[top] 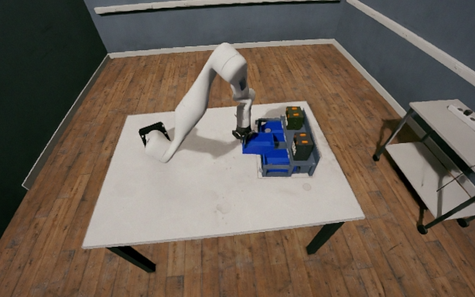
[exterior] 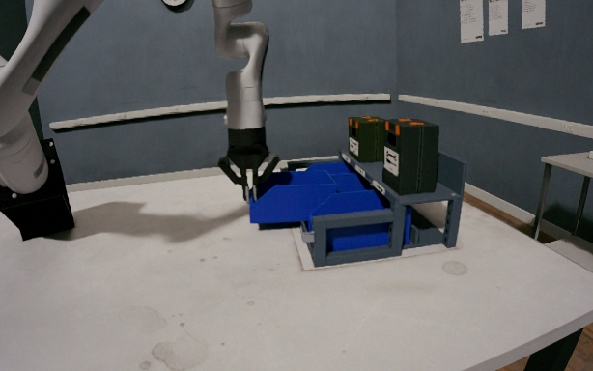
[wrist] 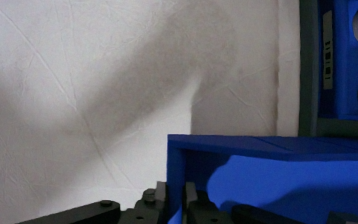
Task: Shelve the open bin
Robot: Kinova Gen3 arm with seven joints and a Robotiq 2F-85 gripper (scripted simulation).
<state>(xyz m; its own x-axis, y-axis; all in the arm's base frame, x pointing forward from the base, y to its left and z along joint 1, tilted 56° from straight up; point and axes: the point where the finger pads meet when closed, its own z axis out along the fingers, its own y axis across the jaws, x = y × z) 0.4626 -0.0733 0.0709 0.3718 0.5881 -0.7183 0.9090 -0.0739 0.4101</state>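
Now: hand 50 mm to the left of the grey block, 30 mm above it and 20 mm short of it. Also, from my hand: grey shelf: 200 mm ahead, 90 mm to the right.
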